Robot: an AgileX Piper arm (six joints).
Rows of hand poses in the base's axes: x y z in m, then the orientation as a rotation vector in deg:
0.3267 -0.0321 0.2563 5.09 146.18 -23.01
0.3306 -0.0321 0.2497 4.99 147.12 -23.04
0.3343 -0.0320 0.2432 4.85 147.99 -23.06
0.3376 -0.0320 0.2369 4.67 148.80 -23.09
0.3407 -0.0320 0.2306 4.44 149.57 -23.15
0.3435 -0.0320 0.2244 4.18 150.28 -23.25
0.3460 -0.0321 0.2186 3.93 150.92 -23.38
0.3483 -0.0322 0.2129 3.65 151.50 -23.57
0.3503 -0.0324 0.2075 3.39 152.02 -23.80
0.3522 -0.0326 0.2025 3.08 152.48 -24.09
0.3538 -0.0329 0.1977 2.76 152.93 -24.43
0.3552 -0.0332 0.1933 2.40 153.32 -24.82
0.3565 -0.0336 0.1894 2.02 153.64 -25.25
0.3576 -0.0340 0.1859 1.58 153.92 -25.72
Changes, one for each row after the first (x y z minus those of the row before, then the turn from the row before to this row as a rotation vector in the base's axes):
0.0039 0.0000 -0.0066 0.09 0.93 -0.03
0.0037 0.0001 -0.0065 0.08 0.87 0.01
0.0033 0.0000 -0.0063 0.05 0.81 0.04
0.0031 0.0000 -0.0063 0.02 0.78 0.07
0.0028 0.0000 -0.0062 -0.02 0.73 0.09
0.0025 -0.0001 -0.0058 -0.05 0.67 0.08
0.0023 -0.0001 -0.0057 -0.11 0.62 0.10
0.0020 -0.0002 -0.0054 -0.14 0.57 0.08
0.0019 -0.0002 -0.0050 -0.19 0.52 0.11
0.0016 -0.0003 -0.0048 -0.23 0.52 0.11
0.0014 -0.0003 -0.0044 -0.28 0.47 0.14
0.0013 -0.0004 -0.0039 -0.32 0.41 0.15
0.0011 -0.0004 -0.0035 -0.36 0.39 0.19

